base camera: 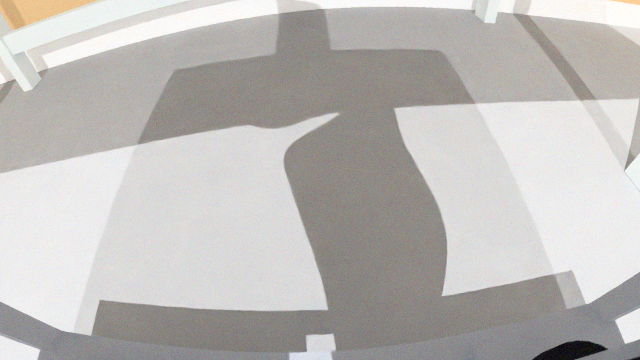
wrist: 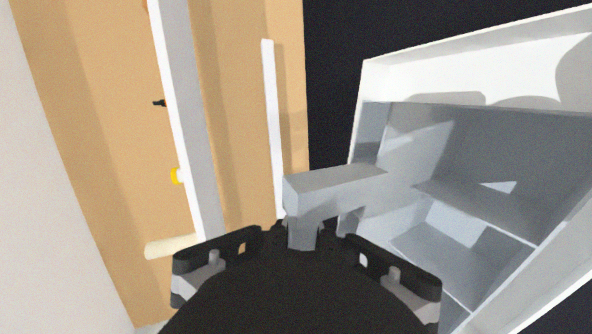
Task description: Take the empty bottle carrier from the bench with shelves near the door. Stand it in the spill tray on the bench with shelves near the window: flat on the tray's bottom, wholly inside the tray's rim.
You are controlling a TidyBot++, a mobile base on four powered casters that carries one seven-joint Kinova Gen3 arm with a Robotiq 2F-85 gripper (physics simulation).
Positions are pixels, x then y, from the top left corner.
Scene:
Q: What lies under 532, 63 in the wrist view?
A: A white spill tray.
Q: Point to a grey bottle carrier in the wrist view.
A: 472, 194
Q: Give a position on a bench with shelves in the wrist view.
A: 59, 273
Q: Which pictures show my gripper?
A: The wrist view only.

